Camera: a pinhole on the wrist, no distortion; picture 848 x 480 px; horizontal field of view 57.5 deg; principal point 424.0 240.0 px. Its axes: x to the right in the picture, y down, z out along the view. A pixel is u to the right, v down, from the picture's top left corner.
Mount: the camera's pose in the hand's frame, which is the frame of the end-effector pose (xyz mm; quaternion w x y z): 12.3 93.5 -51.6 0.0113 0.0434 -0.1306 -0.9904
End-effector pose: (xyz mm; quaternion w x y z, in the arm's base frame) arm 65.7 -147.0 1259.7 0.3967 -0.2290 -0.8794 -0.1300
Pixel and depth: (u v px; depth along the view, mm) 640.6 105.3 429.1
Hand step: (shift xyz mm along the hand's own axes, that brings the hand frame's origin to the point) -146.5 272.3 331.8
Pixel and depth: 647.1 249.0 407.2
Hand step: -140.9 189.9 331.6
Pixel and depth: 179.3 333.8 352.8
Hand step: 92.7 146.8 308.2
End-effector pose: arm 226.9 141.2 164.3 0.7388 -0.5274 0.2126 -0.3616
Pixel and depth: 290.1 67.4 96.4
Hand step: 20.1 139.7 36.9
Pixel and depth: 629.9 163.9 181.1
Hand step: -52.1 155.8 114.0
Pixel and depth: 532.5 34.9 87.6
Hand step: -8.0 138.1 25.6
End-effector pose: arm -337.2 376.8 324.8 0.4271 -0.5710 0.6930 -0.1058
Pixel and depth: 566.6 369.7 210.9
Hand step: -44.8 112.4 157.3
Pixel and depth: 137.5 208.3 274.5
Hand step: 89.1 178.5 218.0
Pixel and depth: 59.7 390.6 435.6
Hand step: 179.0 130.7 406.6
